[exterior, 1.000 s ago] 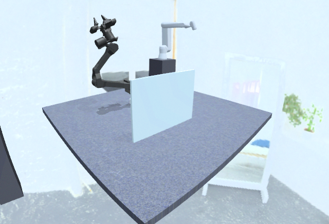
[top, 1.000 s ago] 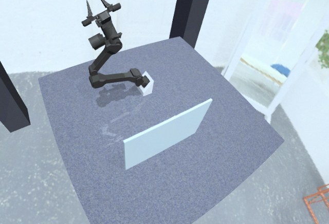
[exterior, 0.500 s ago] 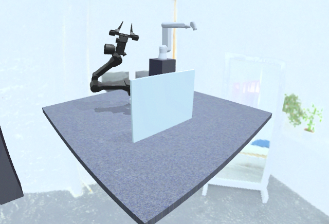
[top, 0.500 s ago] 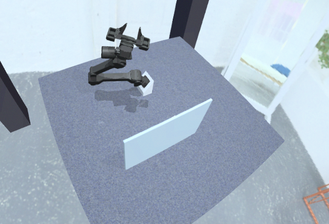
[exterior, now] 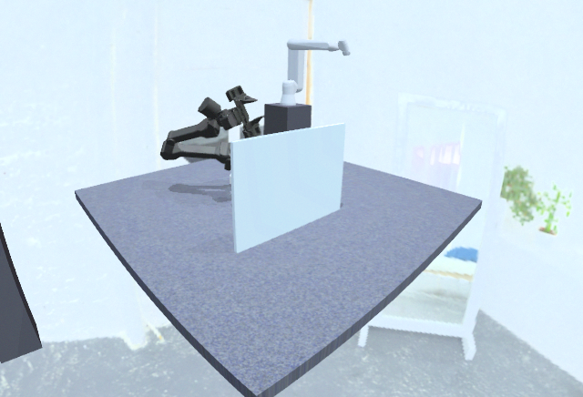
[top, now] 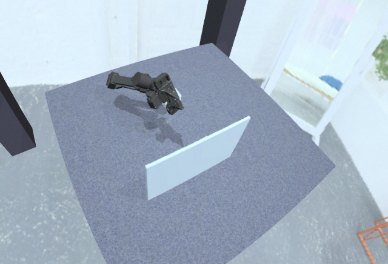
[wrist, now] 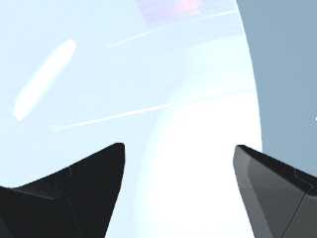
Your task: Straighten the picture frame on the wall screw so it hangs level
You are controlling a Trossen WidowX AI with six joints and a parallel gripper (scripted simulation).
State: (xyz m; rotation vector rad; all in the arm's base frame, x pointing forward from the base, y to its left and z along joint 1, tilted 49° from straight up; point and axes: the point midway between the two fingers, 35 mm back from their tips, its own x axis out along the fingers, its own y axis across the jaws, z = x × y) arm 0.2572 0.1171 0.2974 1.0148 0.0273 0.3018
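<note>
The picture frame lies 13 cm ahead of my gripper tip and 20 cm below it. From my gripper tip the other things lie so: wall panel 14 cm ahead, 2 cm to the left, 21 cm below.
</note>
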